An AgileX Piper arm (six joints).
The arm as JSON. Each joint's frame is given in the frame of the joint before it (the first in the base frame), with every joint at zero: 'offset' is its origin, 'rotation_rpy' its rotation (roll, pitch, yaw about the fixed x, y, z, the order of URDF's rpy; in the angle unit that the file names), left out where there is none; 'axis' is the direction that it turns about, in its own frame. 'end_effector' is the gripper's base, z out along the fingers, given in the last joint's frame.
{
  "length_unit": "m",
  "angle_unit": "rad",
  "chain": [
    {
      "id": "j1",
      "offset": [
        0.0,
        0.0,
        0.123
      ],
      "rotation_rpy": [
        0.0,
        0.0,
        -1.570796
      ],
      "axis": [
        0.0,
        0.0,
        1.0
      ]
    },
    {
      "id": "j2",
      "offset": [
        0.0,
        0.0,
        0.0
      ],
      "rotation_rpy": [
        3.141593,
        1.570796,
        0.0
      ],
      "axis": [
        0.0,
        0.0,
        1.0
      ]
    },
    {
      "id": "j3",
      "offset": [
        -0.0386,
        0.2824,
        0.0
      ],
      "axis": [
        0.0,
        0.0,
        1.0
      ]
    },
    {
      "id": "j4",
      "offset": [
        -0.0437,
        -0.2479,
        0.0
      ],
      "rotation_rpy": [
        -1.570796,
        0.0,
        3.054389
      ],
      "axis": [
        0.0,
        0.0,
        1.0
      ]
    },
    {
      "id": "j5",
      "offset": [
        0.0,
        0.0,
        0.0
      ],
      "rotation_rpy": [
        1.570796,
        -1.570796,
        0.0
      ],
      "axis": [
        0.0,
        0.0,
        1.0
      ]
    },
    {
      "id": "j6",
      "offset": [
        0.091,
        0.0,
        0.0
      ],
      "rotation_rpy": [
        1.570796,
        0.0,
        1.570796
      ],
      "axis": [
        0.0,
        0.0,
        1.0
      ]
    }
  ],
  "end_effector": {
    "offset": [
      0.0,
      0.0,
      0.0
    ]
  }
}
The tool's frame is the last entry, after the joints.
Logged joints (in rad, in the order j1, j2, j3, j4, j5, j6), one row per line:
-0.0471 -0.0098 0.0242 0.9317 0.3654 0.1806
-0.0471 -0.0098 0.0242 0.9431 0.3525 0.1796
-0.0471 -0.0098 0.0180 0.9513 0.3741 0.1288
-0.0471 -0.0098 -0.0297 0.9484 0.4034 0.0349
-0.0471 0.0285 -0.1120 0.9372 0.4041 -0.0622
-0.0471 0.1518 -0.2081 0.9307 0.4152 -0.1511
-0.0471 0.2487 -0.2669 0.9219 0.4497 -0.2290
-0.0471 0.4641 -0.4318 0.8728 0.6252 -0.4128
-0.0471 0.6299 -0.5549 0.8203 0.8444 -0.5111
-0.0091 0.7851 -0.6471 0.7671 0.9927 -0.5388
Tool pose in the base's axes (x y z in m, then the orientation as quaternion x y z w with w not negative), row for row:
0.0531 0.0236 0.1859 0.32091 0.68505 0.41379 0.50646
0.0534 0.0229 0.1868 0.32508 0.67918 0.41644 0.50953
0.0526 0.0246 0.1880 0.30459 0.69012 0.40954 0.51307
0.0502 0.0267 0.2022 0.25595 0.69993 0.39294 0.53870
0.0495 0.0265 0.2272 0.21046 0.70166 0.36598 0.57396
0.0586 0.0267 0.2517 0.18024 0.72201 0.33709 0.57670
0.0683 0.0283 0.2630 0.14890 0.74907 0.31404 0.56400
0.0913 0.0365 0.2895 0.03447 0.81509 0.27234 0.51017
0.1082 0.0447 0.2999 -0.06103 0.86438 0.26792 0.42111
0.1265 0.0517 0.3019 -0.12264 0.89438 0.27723 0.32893
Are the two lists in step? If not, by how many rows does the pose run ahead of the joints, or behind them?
They are in step.
